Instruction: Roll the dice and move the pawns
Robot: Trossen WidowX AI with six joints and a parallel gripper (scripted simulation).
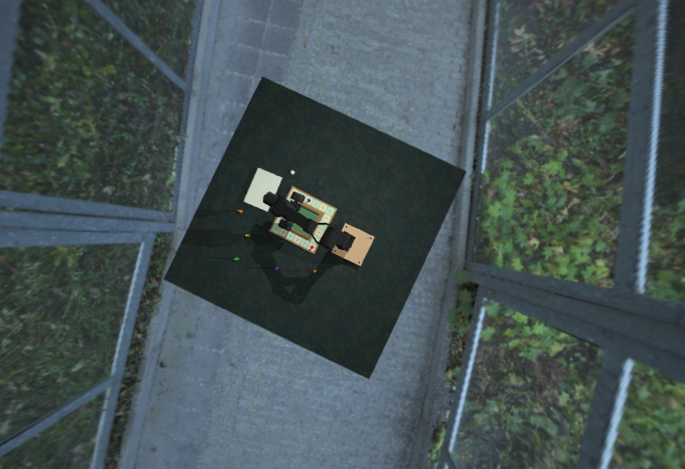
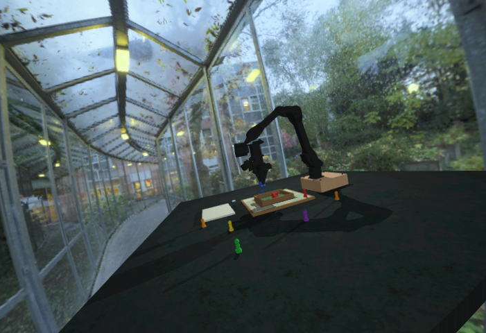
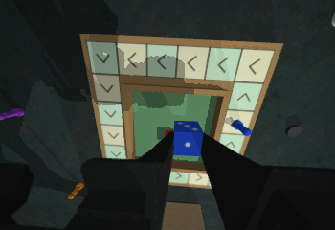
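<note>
Right now the red pawn is 120 mm behind my gripper tip, 150 mm to the left of it and 70 mm below it. The rest, counted from my gripper tip: green tray 30 mm behind, 20 mm to the left, 90 mm below; then white pad 240 mm ahead, 80 mm to the right, 90 mm below; then blue pawn 40 mm behind, 90 mm to the right, 70 mm below.
</note>
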